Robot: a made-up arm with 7 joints.
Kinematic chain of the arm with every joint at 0, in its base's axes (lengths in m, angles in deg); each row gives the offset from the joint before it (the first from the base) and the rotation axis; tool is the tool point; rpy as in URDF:
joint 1: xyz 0.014 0.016 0.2 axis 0 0.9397 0.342
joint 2: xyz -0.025 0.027 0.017 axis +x
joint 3: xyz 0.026 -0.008 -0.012 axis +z
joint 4: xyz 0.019 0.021 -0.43 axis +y
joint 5: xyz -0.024 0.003 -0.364 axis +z
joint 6: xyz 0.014 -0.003 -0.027 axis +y
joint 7: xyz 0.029 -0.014 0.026 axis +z
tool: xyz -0.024 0.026 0.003 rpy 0 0 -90
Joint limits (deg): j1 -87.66..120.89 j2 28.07..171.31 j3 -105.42..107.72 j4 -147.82..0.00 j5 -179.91..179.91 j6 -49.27..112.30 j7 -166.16..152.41
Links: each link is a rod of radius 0.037 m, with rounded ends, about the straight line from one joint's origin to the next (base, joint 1, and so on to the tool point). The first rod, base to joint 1, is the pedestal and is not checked.
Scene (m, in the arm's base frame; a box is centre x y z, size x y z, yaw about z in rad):
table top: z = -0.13
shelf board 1: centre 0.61 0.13 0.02 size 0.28 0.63 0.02 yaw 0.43
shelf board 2: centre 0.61 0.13 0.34 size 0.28 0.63 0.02 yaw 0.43
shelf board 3: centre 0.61 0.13 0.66 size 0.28 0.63 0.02 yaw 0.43
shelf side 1: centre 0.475 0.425 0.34 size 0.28 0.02 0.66 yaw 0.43
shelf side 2: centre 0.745 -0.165 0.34 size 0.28 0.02 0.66 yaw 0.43
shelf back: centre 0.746 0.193 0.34 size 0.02 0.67 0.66 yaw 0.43
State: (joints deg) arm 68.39 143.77 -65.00 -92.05 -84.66 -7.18 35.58
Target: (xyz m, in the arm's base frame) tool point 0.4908 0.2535 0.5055
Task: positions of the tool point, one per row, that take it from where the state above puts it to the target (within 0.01 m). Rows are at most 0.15 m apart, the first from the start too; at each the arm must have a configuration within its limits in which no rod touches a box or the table.
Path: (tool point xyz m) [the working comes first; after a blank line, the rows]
Joints at the target: 20.25 171.31 -15.46 -93.92 -85.77 -9.50 35.51
Straight joint move there: touches shelf board 2, shelf side 1.

1: 0.0974 0.5775 0.2520
2: 0.1210 0.4975 0.2713
3: 0.1255 0.4109 0.2937
4: 0.1121 0.3207 0.3124
5: 0.1786 0.3178 0.3328
6: 0.2413 0.2903 0.3735
7: 0.2867 0.2387 0.4330
8: 0.3028 0.1672 0.5055
9: 0.3678 0.1950 0.5148
10: 0.4310 0.2239 0.5148
11: 0.4908 0.2535 0.5055

